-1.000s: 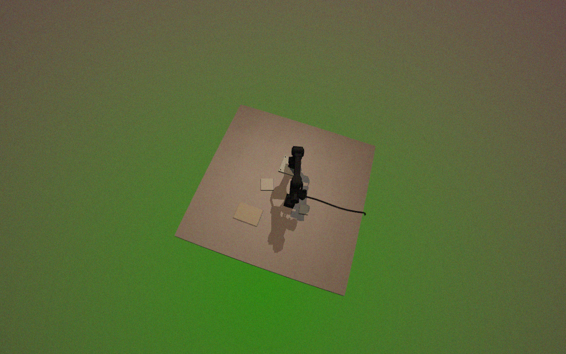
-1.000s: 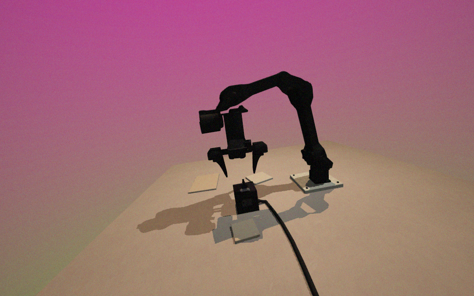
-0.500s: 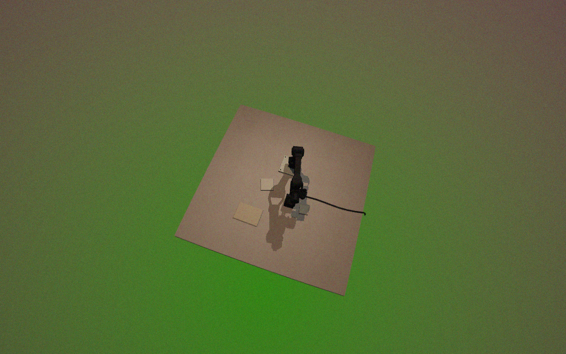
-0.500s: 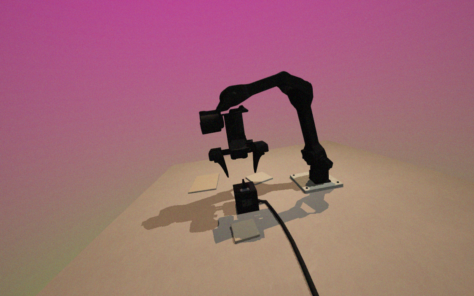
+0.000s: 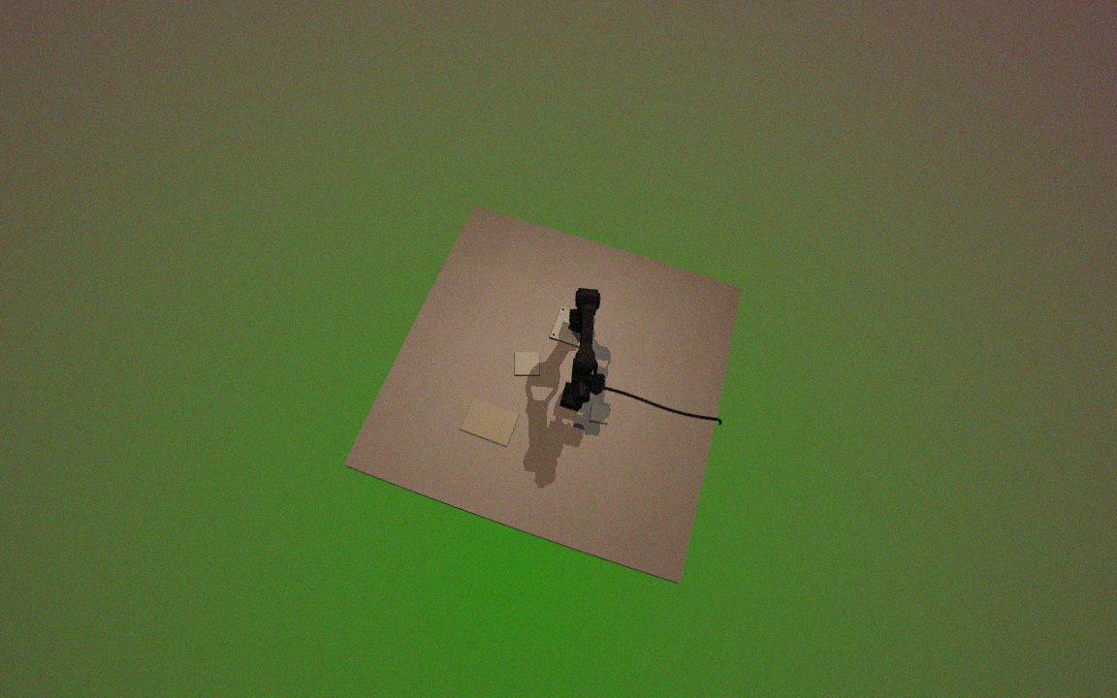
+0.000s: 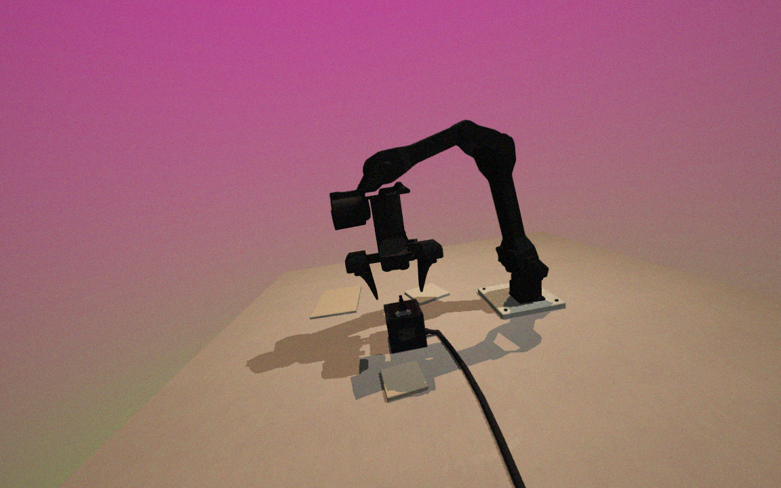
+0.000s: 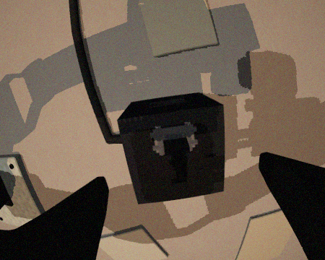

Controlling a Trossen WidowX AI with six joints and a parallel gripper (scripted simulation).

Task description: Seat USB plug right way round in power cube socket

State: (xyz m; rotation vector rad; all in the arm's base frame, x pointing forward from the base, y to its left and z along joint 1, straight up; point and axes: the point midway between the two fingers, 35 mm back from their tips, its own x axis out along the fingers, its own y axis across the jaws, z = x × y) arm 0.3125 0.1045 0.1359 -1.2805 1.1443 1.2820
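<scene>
The dark USB plug lies 20 mm below my gripper tip. The rest, counted from my gripper tip: light socket (40 mm below, 10 mm to the left).
</scene>
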